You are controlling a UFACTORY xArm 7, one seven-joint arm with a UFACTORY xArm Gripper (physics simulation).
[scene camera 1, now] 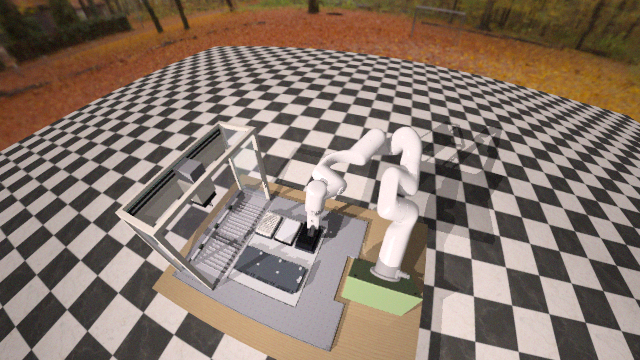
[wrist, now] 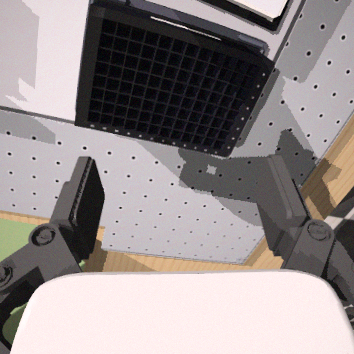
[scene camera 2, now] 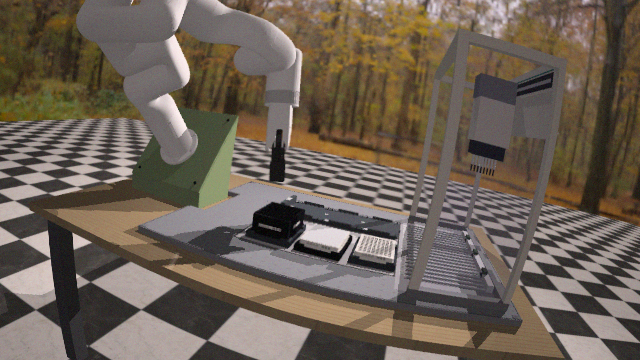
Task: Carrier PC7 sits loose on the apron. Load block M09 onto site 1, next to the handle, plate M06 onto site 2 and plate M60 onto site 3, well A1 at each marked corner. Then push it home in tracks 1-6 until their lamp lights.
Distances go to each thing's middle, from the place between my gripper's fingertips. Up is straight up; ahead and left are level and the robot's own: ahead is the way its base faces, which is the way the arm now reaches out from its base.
Right now my hand is 100 mm short of the dark carrier (scene camera 2: 348,220), 240 mm to the right of it and 110 mm above it. Round my hand: tall frame (scene camera 2: 457,53) (400 mm ahead, 180 mm to the left, 120 mm above).
